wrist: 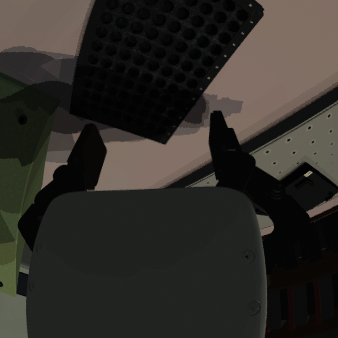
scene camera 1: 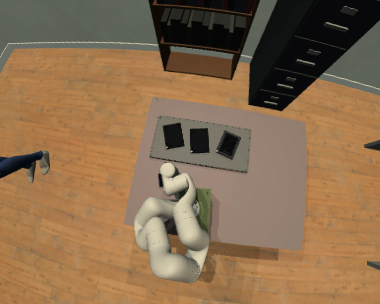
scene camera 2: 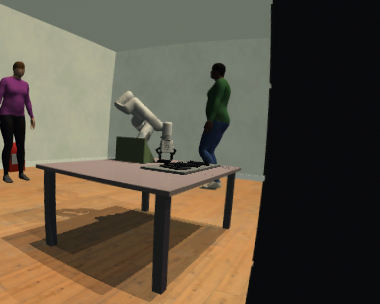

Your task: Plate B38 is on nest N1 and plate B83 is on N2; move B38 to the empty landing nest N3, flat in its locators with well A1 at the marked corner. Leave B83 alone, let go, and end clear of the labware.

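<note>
A black well plate (wrist: 150, 55) lies on the table off the grey board, between the board and the green base; its label is not readable. My gripper (scene camera 2: 166, 157) (wrist: 152, 130) is open and empty, above the table, with its fingers spread on either side of the plate's near end in the wrist view. In scene camera 1 the arm hides most of the gripper. Three black rectangular places stand on the board: left (scene camera 1: 173, 135), middle (scene camera 1: 199, 140) and right (scene camera 1: 229, 144). The right one is turned and shows a raised rim. I cannot tell which hold plates or where the A1 marks are.
The grey perforated board (scene camera 1: 215, 160) (wrist: 300, 135) lies on the pinkish table (scene camera 1: 270, 200) (scene camera 2: 100, 172). The green base (scene camera 1: 205, 215) (scene camera 2: 132, 149) (wrist: 25, 150) stands beside the arm. A person in green (scene camera 2: 218, 100) stands behind the table; another in purple (scene camera 2: 14, 100) stands at left.
</note>
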